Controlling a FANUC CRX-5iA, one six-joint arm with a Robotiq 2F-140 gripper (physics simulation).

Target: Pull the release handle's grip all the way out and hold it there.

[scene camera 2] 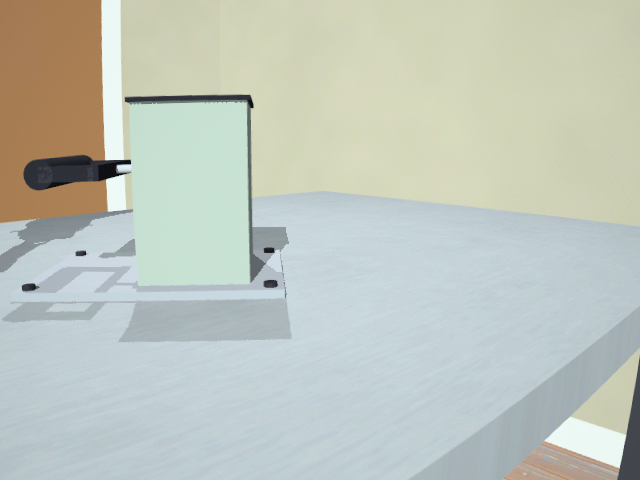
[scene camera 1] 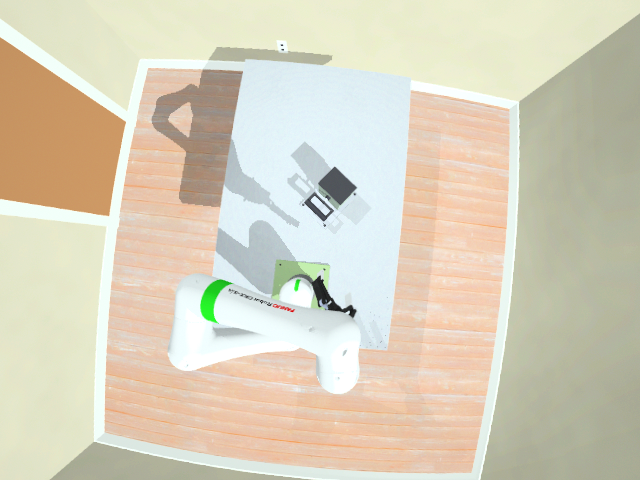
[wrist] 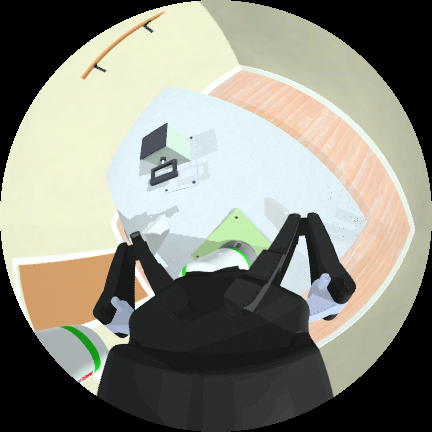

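The release handle has a tall pale green housing [scene camera 1: 337, 184] [scene camera 2: 191, 191] [wrist: 177, 142] with a dark top, on a thin bolted plate [scene camera 2: 206, 293]. Its black loop-shaped grip [scene camera 1: 315, 210] [scene camera 2: 67, 171] [wrist: 165, 180] sticks out from one side, level and well above the plate. A short stretch of light rod [scene camera 2: 124, 168] shows between grip and housing. My gripper [scene camera 1: 336, 297] [wrist: 214, 214] is open and empty, fingers wide apart. It is beside the robot's base, far from the grip, and does not show in scene camera 2.
The grey-white table [scene camera 1: 361, 129] [scene camera 2: 439, 310] [wrist: 240, 150] carries the handle and the arm's green mounting plate [scene camera 1: 279, 266] [wrist: 235, 225]. The arm's white base [scene camera 1: 295, 293] is close to the gripper. The white forearm [scene camera 1: 258, 315] passes over the near end of the table.
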